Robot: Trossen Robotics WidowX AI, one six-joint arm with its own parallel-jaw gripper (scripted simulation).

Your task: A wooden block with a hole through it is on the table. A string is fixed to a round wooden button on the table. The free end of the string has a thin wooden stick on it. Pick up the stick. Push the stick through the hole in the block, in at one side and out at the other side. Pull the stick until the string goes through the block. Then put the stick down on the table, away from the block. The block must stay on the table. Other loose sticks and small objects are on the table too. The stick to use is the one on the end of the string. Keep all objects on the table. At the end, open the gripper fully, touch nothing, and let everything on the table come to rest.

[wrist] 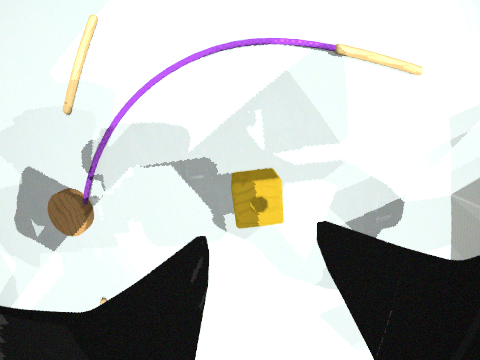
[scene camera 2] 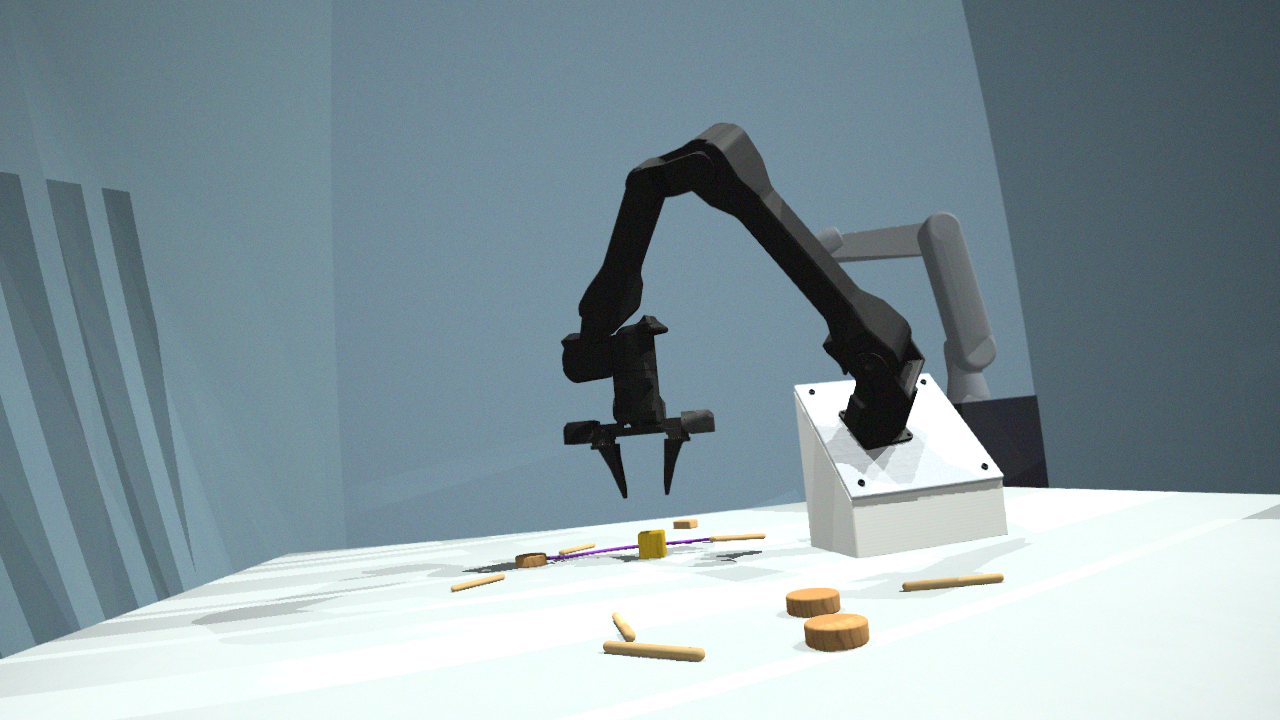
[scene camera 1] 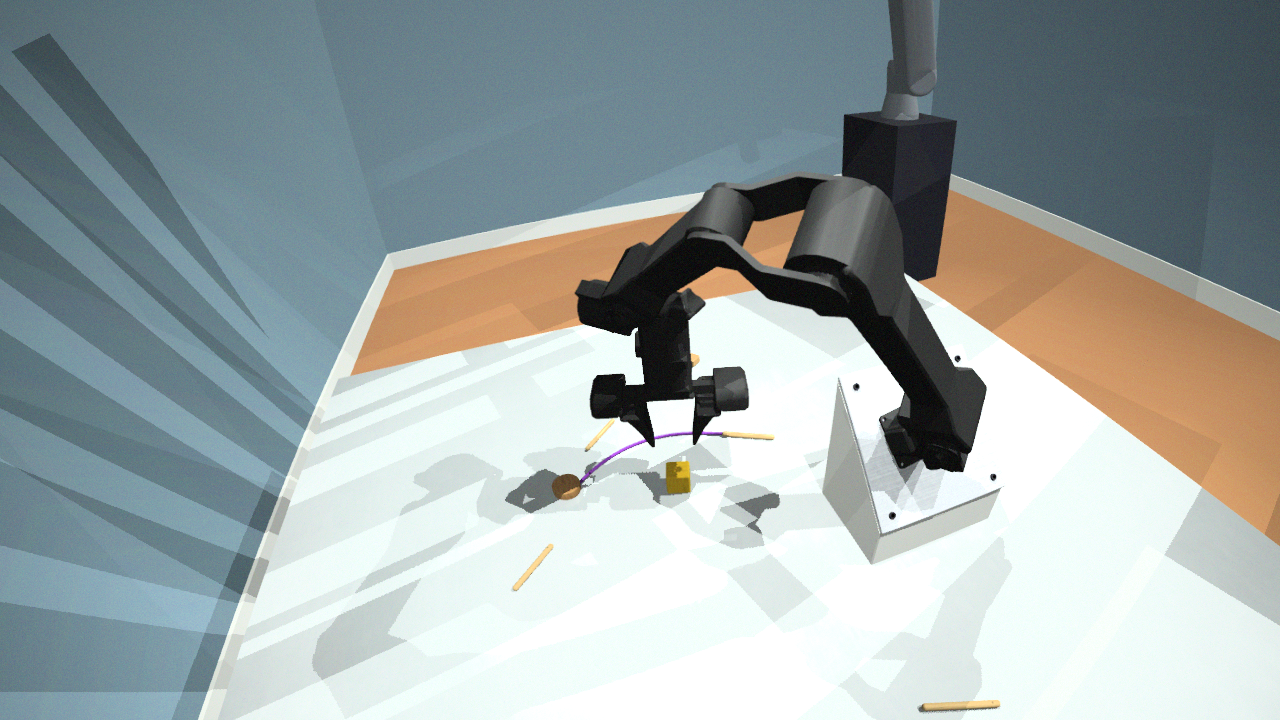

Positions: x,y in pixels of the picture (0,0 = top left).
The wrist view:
gripper: 262,238
yellow block: 257,199
round wooden button: 67,212
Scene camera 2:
gripper: 646,496
yellow block: 652,544
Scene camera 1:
gripper: 673,444
yellow block: 677,473
